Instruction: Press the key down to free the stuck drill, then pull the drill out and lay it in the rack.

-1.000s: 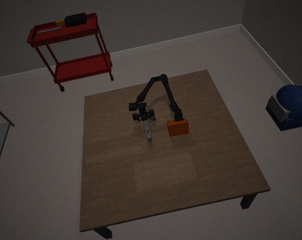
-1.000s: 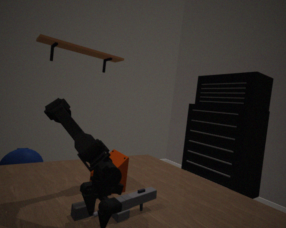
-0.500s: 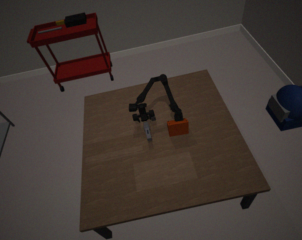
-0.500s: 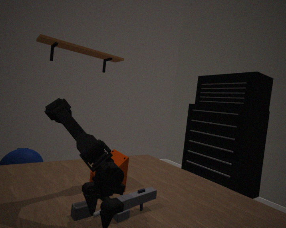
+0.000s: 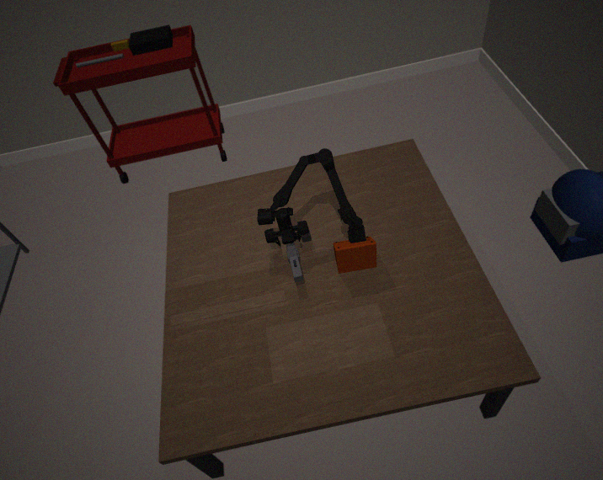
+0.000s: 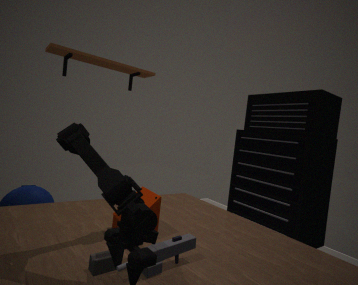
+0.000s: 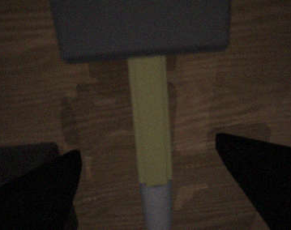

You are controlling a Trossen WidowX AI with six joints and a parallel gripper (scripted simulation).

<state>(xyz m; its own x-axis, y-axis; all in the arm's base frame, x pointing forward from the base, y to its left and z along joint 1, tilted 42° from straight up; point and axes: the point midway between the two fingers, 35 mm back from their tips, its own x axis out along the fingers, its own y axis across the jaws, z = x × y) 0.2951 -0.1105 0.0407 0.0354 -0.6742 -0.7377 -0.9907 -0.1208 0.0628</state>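
Now: gripper tip 10 mm past the drill, 40 mm to the right of it and 40 mm below it. The rest, counted from my gripper tip: grey housing block (20 mm behind, 140 mm to the left, 40 mm above); small dark key (20 mm behind, 170 mm to the left, 40 mm above); small grey rack (70 mm behind, 40 mm to the right, 10 mm above).
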